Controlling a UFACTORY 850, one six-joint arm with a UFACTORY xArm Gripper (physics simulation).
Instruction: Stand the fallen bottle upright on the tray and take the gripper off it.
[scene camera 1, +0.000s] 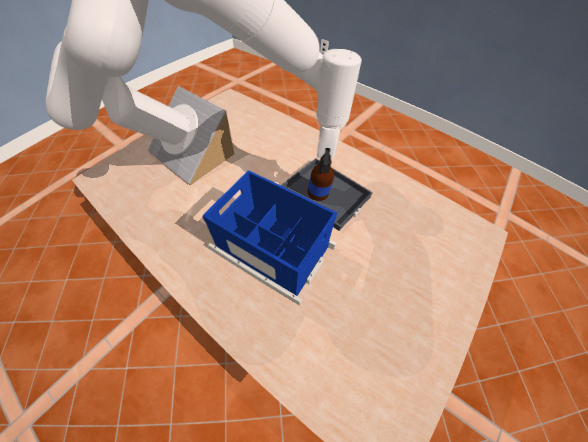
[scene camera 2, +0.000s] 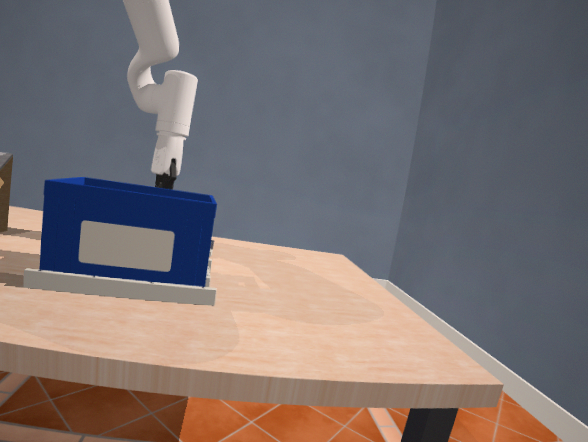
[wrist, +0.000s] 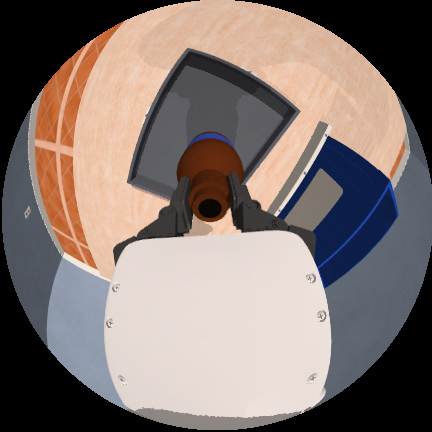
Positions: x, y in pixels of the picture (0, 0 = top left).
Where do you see the gripper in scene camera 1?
At 324, 167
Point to the gripper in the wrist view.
209, 187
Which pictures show the gripper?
Scene camera 1, scene camera 2 and the wrist view: all of them.
